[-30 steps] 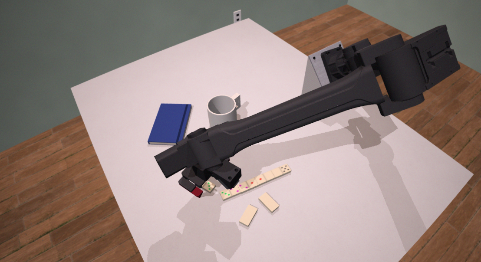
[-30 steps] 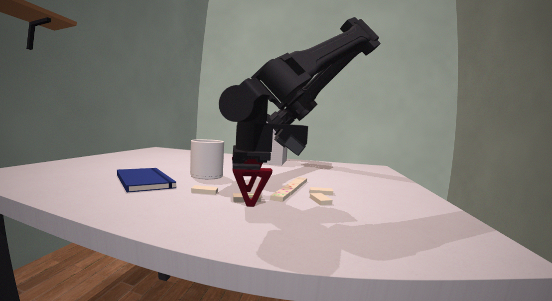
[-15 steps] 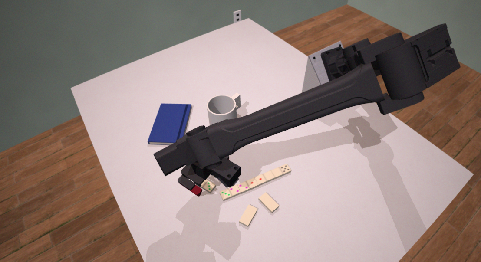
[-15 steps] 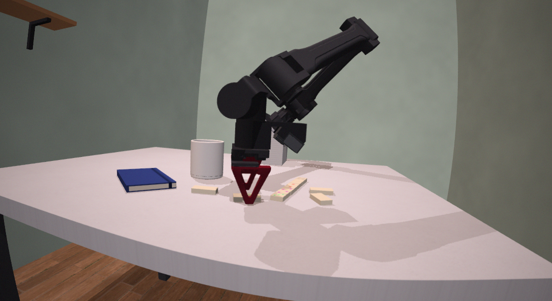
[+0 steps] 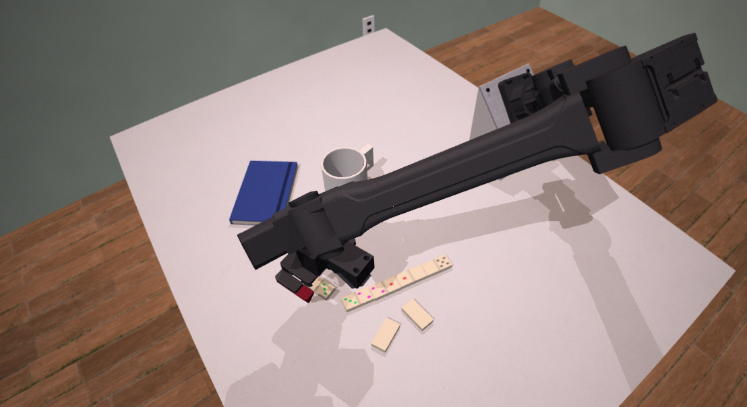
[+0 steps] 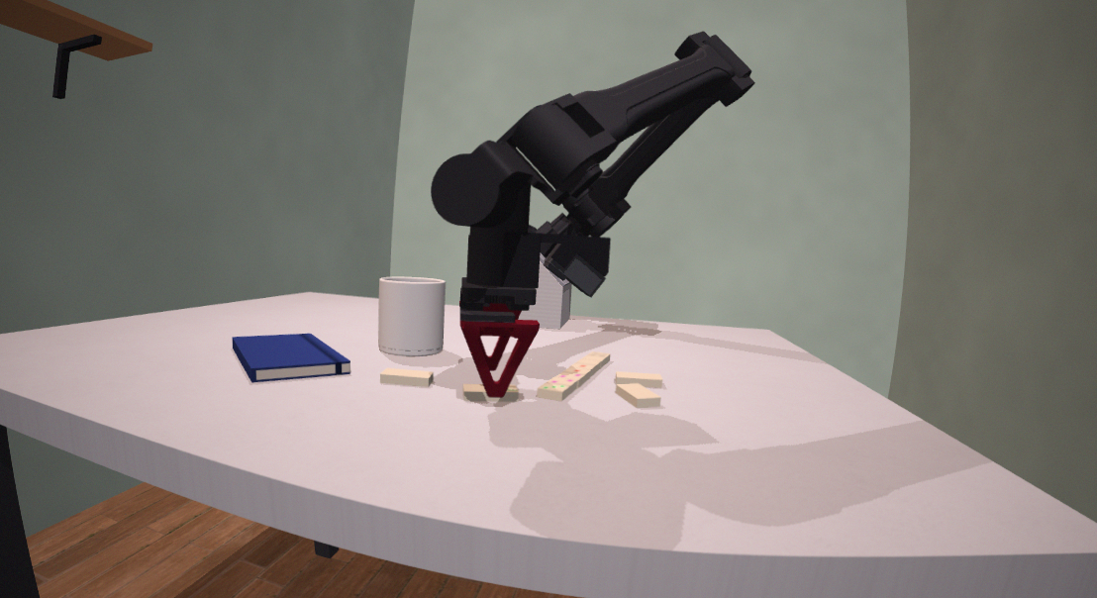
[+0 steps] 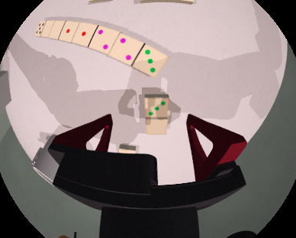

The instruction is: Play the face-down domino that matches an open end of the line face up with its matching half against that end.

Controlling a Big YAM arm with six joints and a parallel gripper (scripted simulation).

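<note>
Now: hand 20 mm above the domino and 10 mm short of it. Round my hand: white mug: 170 mm to the right, 150 mm behind, 20 mm above; blue notebook: 270 mm to the right, 10 mm below.
</note>
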